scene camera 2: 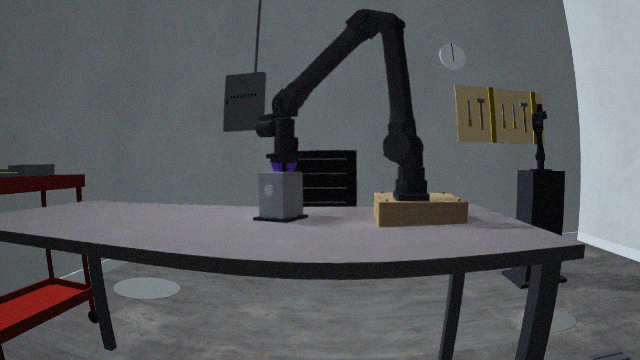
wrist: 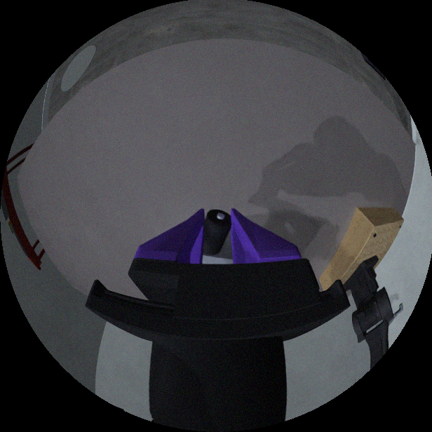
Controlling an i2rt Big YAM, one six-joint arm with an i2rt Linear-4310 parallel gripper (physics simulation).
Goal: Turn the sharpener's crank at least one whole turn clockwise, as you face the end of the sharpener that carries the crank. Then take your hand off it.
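Pixels of known places: arm's base, origin of its link: (scene camera 2: pixel 410 198).
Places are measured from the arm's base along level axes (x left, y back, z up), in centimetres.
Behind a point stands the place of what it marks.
Note:
The sharpener (scene camera 2: pixel 272 202) {z -1.0, x -2.4, y -35.9 cm} is a grey box on a thin dark base, upright on the table, with a pale round spot on its side face. In the wrist view the black crank knob (wrist: pixel 216 235), with a small bright spot on its end, stands in the narrow gap between the purple fingers. My gripper (scene camera 2: pixel 284 169) (wrist: pixel 217 214) points down, its fingertips partly hidden behind the sharpener's top in the scene view. The fingers stand a little apart around the knob without clamping it. The crank arm is mostly hidden; a pale grey patch shows below the knob.
The table (scene camera 2: pixel 190 240) {z -6.0, x 30.7, y -46.8 cm} (wrist: pixel 175 125) carries the wooden block (scene camera 2: pixel 422 212) {z -2.8, x 7.3, y 2.1 cm} (wrist: pixel 357 240) under the arm's base, right of the sharpener. A red cart (scene camera 2: pixel 42 182) stands at the left. A black drawer cabinet (scene camera 2: pixel 327 180) stands behind the table.

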